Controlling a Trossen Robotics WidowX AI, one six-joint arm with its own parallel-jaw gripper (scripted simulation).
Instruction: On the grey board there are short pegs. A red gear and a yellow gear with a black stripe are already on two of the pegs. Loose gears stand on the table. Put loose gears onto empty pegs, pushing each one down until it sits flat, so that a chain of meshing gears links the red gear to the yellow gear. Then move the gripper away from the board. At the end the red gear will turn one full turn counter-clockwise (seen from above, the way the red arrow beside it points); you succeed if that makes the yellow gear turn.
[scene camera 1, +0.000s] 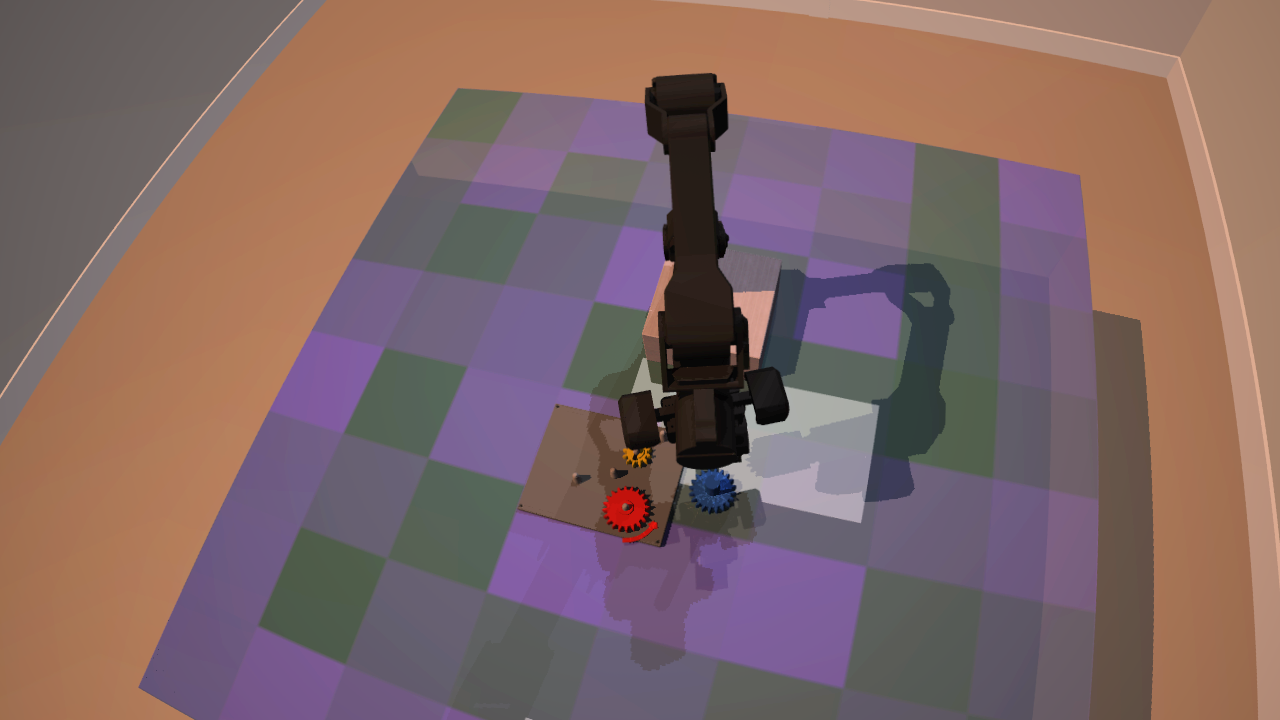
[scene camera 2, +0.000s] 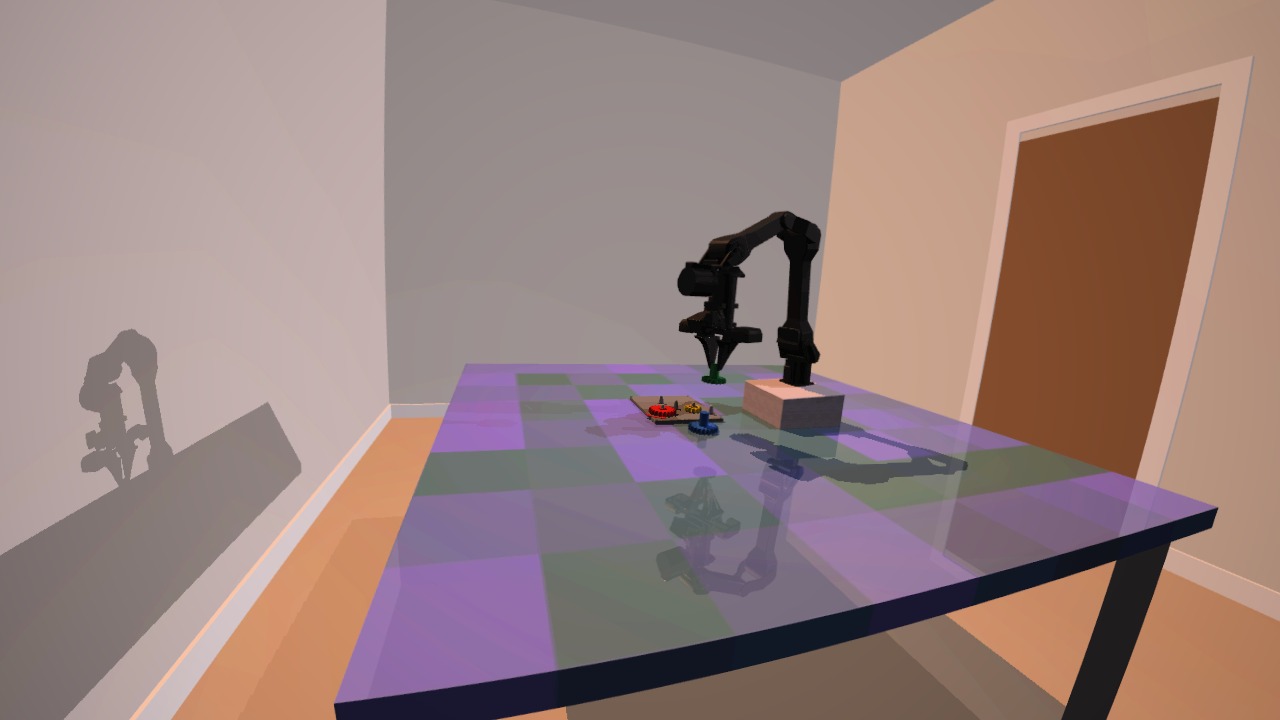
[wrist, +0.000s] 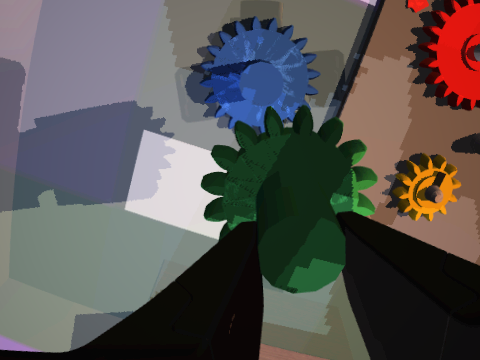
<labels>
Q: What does the gripper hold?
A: A green gear.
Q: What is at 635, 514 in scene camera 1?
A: A red gear.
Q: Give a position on a blue gear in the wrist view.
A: At 261, 67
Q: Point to a small yellow gear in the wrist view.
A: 419, 177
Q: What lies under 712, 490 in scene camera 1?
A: A blue gear.
</labels>
